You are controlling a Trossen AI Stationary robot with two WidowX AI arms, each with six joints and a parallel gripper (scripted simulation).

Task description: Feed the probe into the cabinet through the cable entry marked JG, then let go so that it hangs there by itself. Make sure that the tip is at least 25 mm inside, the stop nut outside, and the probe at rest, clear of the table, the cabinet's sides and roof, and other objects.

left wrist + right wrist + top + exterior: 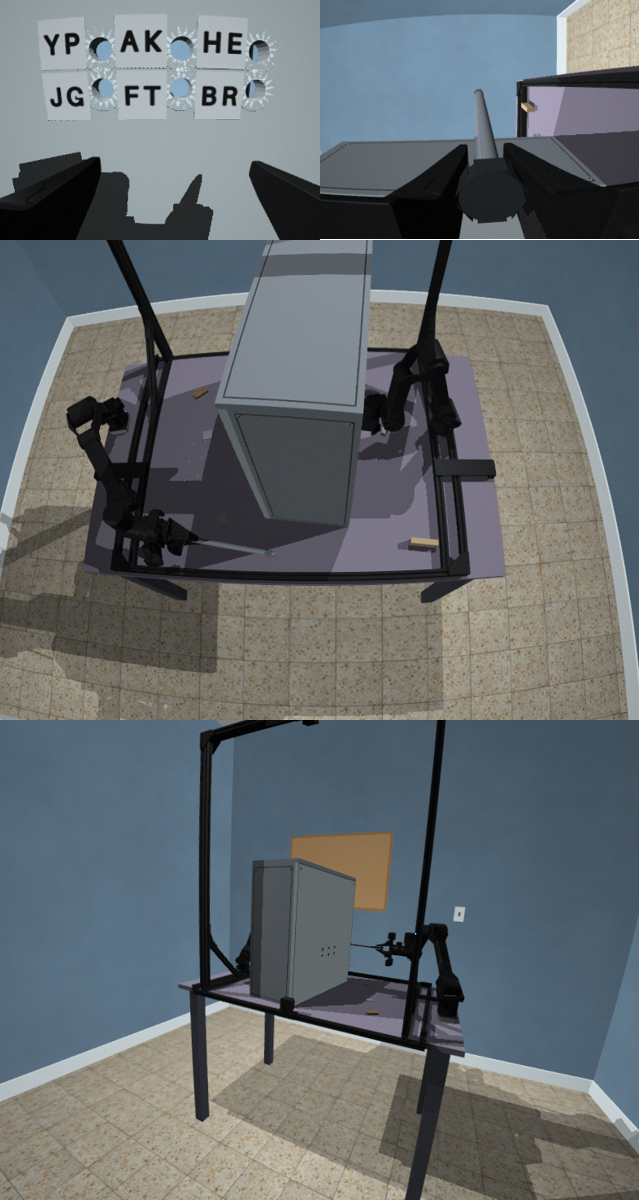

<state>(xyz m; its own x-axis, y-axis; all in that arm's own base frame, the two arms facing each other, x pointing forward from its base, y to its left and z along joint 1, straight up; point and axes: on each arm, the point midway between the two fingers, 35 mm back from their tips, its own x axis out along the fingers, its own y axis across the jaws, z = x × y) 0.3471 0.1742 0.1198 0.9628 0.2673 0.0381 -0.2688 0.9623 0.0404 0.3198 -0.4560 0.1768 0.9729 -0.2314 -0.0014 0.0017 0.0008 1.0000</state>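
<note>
My left hand is 80 mm short of the JG mark, 90 mm to the left of it and 40 mm below it. Round my left hand: wooden block 300 mm ahead, 310 mm to the left, 130 mm below; then probe 370 mm ahead, 160 mm to the right, 60 mm above; then white block 50 mm behind, 230 mm to the left, 130 mm below.
My right hand is 10 mm short of the probe and 100 mm to the right of it. Also, from my right hand: wooden block 60 mm behind, 570 mm to the left, 180 mm below; white block 420 mm behind, 490 mm to the left, 180 mm below; JG mark 280 mm behind, 170 mm to the left, 20 mm below.
</note>
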